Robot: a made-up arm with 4 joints.
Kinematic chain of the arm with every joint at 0, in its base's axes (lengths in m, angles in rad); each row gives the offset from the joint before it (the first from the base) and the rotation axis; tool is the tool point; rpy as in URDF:
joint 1: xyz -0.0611 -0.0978 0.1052 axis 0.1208 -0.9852 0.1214
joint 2: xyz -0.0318 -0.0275 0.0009 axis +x
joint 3: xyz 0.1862 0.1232 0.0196 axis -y
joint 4: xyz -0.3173 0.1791 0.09 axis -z
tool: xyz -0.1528 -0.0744 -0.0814 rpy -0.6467 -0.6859 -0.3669
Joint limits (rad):
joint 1: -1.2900..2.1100
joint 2: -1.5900..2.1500
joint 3: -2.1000..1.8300
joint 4: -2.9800..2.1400
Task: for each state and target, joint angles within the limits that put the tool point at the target. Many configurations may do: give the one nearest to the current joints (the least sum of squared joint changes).
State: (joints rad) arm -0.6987 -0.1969 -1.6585 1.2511
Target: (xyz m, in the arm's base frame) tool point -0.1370 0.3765 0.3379
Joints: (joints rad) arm -0.2789 -0.3085 -0.8077 1.0768
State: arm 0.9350 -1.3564 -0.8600 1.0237
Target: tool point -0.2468 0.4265 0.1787
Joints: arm 0.9224 -0.6950 -1.1546 0.8618
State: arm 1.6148 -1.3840 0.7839 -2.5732
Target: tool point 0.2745 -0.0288 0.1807
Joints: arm 1.6664 -1.2898 0.8461 -2.8933
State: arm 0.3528 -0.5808 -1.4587 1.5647
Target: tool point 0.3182 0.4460 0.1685
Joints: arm -0.0388 -0.5749 -2.1000 1.3731
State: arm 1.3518 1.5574 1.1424 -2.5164
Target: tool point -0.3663 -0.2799 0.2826
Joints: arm 1.3853 2.1388 1.3350 -2.9800
